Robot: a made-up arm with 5 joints.
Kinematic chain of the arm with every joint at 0, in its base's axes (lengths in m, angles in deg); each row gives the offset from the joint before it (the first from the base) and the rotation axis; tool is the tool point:
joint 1: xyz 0 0 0.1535 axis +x
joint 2: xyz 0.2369 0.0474 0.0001 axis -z
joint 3: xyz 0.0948 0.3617 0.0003 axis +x
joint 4: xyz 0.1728 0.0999 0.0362 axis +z
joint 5: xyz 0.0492 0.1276 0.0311 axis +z
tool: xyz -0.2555 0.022 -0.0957
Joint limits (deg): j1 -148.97..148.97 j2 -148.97..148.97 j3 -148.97..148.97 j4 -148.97..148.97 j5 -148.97..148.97
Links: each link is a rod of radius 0.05 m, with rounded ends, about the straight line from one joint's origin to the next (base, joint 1, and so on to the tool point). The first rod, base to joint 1, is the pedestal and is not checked.
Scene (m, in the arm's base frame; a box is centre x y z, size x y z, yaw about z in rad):
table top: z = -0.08
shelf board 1: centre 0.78 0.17 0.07 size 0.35 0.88 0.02 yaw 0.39
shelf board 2: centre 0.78 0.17 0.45 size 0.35 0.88 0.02 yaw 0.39
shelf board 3: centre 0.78 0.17 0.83 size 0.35 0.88 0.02 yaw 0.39
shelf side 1: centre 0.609 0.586 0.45 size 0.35 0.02 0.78 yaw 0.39
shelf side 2: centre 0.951 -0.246 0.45 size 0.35 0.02 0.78 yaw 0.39
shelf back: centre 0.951 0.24 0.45 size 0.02 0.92 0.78 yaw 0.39
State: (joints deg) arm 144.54 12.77 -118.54 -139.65 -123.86
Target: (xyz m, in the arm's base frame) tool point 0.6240 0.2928 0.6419
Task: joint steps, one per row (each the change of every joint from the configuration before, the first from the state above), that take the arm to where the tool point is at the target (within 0.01 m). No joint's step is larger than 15 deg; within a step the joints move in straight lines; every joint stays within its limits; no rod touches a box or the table.
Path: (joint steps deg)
1: -13.02 -5.24 3.29 5.05 4.27
2: -13.01 -5.25 3.29 5.06 4.27
3: -13.02 -5.24 3.30 5.05 4.27
4: -13.01 -5.24 3.29 5.05 4.27
5: -13.02 -5.25 3.29 5.06 4.27
6: -13.01 -5.24 3.29 5.05 4.28
7: 5.82 -4.38 -6.84 13.58 13.19
8: 5.81 -4.38 -6.84 13.58 13.20
9: 5.82 -4.39 -6.85 13.58 13.20

